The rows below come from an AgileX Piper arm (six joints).
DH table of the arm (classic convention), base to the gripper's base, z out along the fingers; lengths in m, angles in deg. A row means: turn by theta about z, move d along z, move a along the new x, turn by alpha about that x. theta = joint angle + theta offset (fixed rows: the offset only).
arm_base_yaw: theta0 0  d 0.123  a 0  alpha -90
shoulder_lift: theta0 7.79  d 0  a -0.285  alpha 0
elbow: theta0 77.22  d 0  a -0.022  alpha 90
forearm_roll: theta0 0  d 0.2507  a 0  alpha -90
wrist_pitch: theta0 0  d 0  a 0  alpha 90
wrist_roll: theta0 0  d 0.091  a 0  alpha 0
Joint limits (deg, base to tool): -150..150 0..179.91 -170..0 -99.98..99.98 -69.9..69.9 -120..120
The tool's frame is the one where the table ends.
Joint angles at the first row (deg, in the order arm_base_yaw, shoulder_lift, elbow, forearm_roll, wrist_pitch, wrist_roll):
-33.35, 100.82, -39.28, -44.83, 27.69, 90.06
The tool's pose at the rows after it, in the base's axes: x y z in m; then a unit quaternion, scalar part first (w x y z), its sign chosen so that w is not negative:
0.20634, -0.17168, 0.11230, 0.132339, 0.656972, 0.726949, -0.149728
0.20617, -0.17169, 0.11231, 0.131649, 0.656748, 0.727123, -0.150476
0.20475, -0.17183, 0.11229, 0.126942, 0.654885, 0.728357, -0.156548
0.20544, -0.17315, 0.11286, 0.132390, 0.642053, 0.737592, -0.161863
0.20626, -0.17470, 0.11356, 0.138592, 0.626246, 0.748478, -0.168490
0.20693, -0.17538, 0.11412, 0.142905, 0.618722, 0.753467, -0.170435
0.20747, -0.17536, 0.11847, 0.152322, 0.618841, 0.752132, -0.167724
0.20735, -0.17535, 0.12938, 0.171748, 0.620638, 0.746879, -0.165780
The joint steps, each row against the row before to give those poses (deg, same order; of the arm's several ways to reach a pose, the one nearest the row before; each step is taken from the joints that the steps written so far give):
0.00, 0.00, 0.00, -0.08, 0.13, 0.00
0.00, 0.00, 0.00, 0.00, 0.11, -0.06
0.00, 0.00, 0.06, -0.23, 0.77, -0.19
0.00, 0.00, 0.00, -1.99, -0.32, -0.01
0.00, 0.00, 0.00, -2.41, -0.34, 0.01
0.00, -0.05, 0.00, -1.15, -0.33, 0.05
0.00, -0.93, 0.00, 0.00, -0.28, 0.00
0.00, -2.32, 0.00, 0.00, 0.05, 0.11

